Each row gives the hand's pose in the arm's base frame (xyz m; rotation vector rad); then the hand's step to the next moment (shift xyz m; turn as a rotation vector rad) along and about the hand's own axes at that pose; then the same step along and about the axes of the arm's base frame.
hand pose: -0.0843 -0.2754 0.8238 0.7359 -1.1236 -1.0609
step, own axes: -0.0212 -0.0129 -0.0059 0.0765 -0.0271 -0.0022
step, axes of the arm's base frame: 0.0004 0.0151 -0.0206 -0.0004 -0.0812 0.0017
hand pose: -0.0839 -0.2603 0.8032 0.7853 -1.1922 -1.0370
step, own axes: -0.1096 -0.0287 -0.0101 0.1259 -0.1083 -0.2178
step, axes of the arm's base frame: -0.0012 0.0920 -0.0668 0.1942 -0.1639 -0.1022
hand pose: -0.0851 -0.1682 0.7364 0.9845 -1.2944 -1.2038
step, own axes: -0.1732 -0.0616 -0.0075 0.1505 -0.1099 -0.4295
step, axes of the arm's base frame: 0.0188 0.1600 -0.0888 0.4016 -0.2115 -0.1150
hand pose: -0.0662 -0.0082 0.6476 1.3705 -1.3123 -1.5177
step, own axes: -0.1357 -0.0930 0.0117 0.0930 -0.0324 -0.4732
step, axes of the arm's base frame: 0.0274 0.1534 -0.0541 0.4456 -0.1860 -0.0220
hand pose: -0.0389 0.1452 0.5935 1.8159 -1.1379 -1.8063
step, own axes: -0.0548 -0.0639 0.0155 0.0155 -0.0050 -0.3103
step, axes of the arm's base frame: 0.0113 0.0841 -0.0113 0.2932 -0.0991 0.0281
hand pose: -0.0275 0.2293 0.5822 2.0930 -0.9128 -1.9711
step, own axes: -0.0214 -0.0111 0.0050 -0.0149 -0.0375 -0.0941
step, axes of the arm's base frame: -0.0003 0.0212 0.0125 0.1017 0.0089 0.0082
